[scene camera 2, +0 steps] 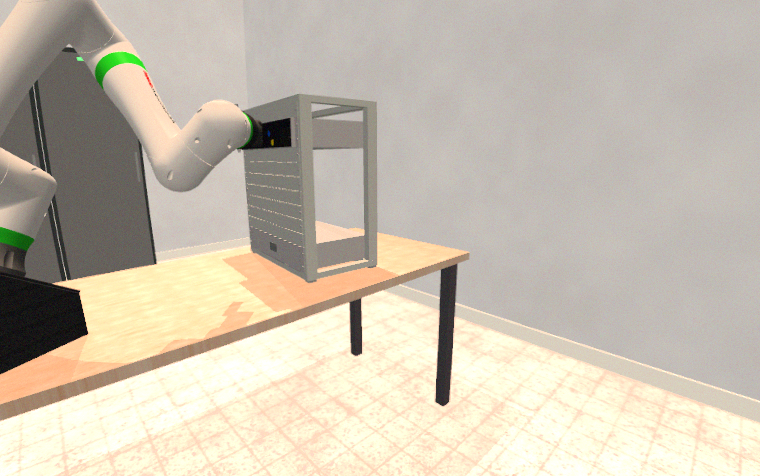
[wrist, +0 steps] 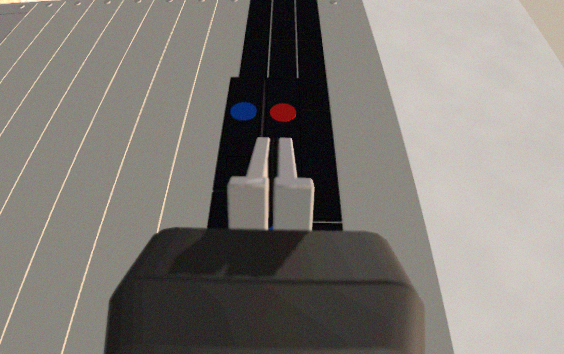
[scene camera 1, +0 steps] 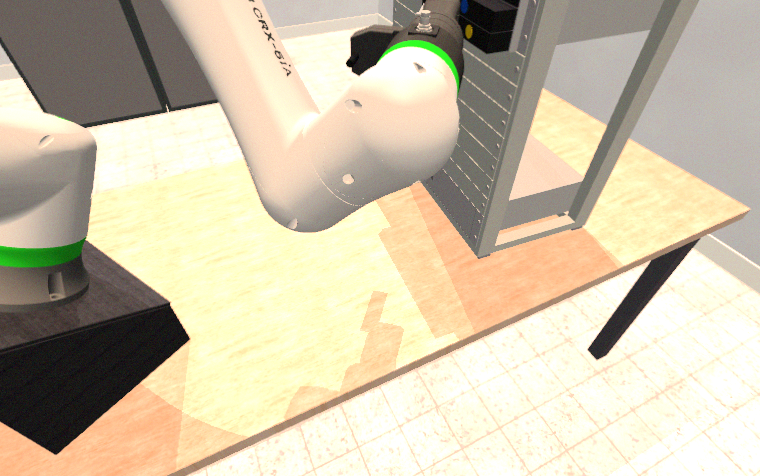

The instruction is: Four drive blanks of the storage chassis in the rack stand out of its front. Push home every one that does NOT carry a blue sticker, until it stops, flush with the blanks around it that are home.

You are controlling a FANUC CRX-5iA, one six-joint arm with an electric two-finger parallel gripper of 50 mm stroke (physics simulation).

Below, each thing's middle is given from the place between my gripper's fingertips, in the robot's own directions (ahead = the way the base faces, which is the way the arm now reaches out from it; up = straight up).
Labels:
Now: hand 20 cm short of the grey rack point(scene camera 1: 499, 176), 16 cm to the right of it and 18 cm above it.

